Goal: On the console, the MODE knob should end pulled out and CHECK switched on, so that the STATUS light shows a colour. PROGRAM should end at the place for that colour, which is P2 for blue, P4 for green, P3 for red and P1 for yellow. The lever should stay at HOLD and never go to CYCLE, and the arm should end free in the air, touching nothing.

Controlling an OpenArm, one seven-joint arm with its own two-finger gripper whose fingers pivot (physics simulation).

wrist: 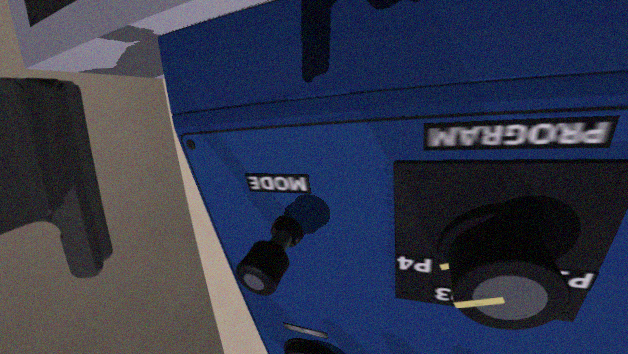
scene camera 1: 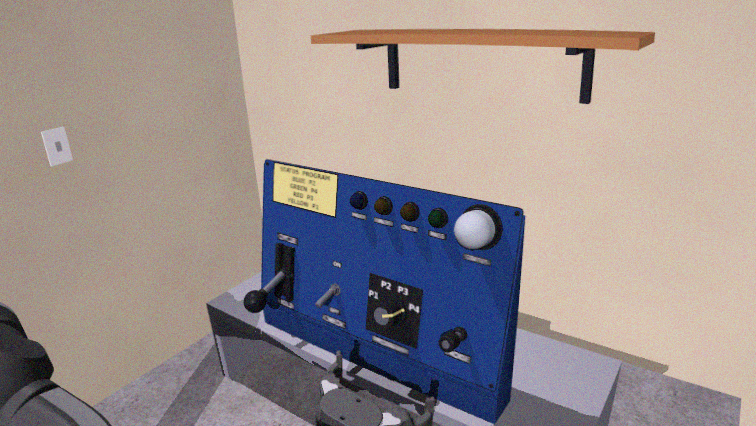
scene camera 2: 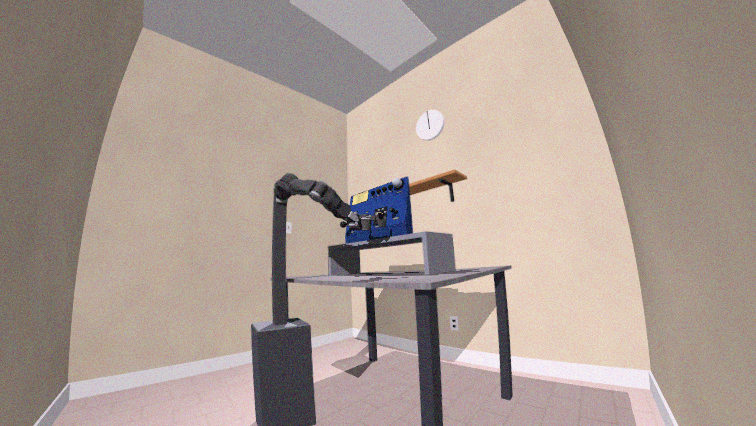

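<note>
The blue console (scene camera 1: pixel 306 248) (scene camera 2: pixel 404 219) (wrist: pixel 350 145) has its STATUS light (scene camera 1: pixel 475 229) white, without colour. The lever (scene camera 1: pixel 274 284) tilts down toward HOLD. The CHECK switch (scene camera 1: pixel 326 296) points down, toward OFF. The PROGRAM knob (scene camera 1: pixel 381 316) (wrist: pixel 510 297) has its yellow pointer turned toward P4. The black MODE knob (scene camera 1: pixel 452 339) (wrist: pixel 263 265) stands out on a short stem; I cannot tell whether it is pulled out. My gripper (scene camera 1: pixel 385 378) (scene camera 2: pixel 379 218) is open, with its fingers in front of the console's lower part, below PROGRAM. One finger (wrist: pixel 85 235) shows in the wrist view.
Several dark small lamps sit left of STATUS, beside the yellow chart (scene camera 1: pixel 304 189). The console stands on a grey riser (scene camera 1: pixel 571 365) (scene camera 2: pixel 439 254) on the table (scene camera 2: pixel 470 276). A wooden shelf (scene camera 1: pixel 481 39) (scene camera 2: pixel 439 180) hangs on the wall above.
</note>
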